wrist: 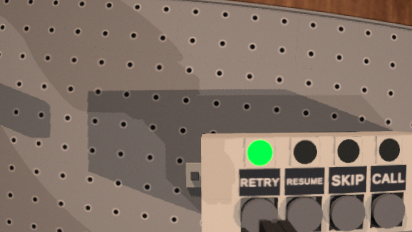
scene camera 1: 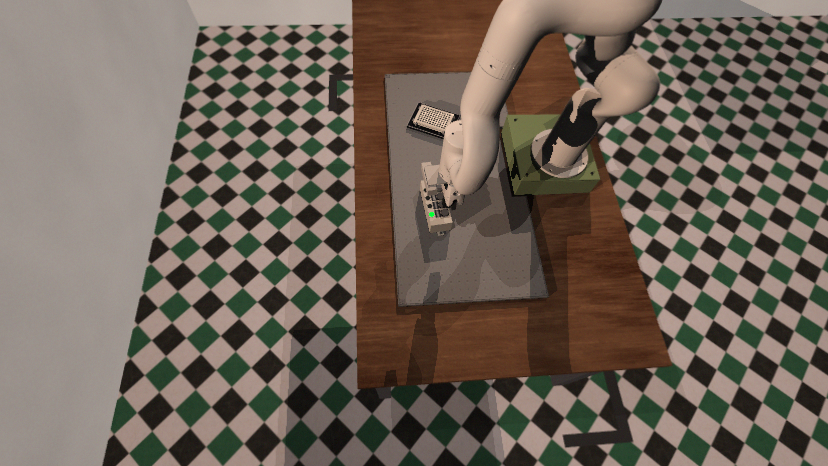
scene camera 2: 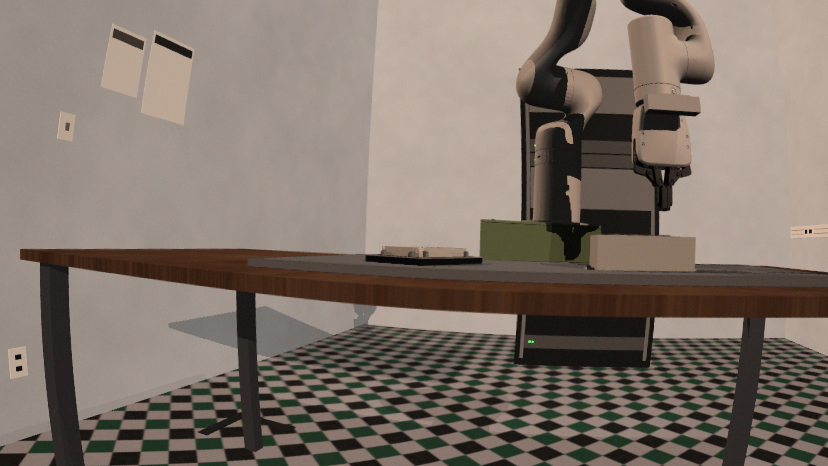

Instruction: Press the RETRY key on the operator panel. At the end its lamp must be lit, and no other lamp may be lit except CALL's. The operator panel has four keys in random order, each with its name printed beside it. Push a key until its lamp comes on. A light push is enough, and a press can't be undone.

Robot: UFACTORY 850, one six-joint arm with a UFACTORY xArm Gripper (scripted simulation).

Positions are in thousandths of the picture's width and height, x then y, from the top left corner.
I see my gripper (scene camera 2: 801,452), a white well plate (scene camera 2: 473,538) and an operator panel (scene camera 1: 527,477).
The white well plate also shows in scene camera 1 (scene camera 1: 530,259). The wrist view does not show the white well plate: it is out of frame.
